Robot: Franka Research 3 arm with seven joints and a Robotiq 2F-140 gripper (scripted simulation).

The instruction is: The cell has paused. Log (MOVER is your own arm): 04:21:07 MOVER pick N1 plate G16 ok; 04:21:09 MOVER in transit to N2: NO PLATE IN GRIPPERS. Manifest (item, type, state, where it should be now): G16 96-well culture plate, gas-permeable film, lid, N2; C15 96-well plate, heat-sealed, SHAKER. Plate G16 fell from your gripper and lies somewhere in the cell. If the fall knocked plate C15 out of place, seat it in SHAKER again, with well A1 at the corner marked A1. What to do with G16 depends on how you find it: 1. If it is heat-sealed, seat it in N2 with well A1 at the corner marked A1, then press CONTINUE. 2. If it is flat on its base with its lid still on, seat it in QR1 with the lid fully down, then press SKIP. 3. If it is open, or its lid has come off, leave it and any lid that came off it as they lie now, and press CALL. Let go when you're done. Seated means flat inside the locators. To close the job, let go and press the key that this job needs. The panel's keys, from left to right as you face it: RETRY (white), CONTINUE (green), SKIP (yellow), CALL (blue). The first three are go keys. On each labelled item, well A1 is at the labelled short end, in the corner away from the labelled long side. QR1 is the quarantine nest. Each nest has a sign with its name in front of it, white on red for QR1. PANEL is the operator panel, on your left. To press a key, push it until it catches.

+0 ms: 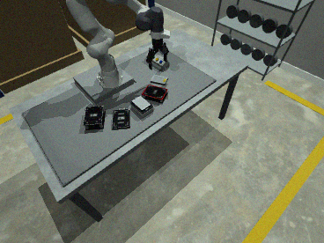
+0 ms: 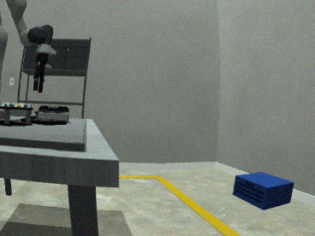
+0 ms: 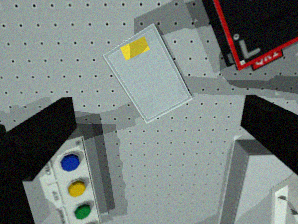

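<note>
The plate lid is 15 cm below my hand. Also, from my hand: blue CALL key 13 cm to the left, 11 cm behind, 10 cm below; QR1 nest 14 cm to the right, 13 cm below, 11 cm ahead; yellow SKIP key 16 cm behind, 13 cm to the left, 10 cm below.
</note>
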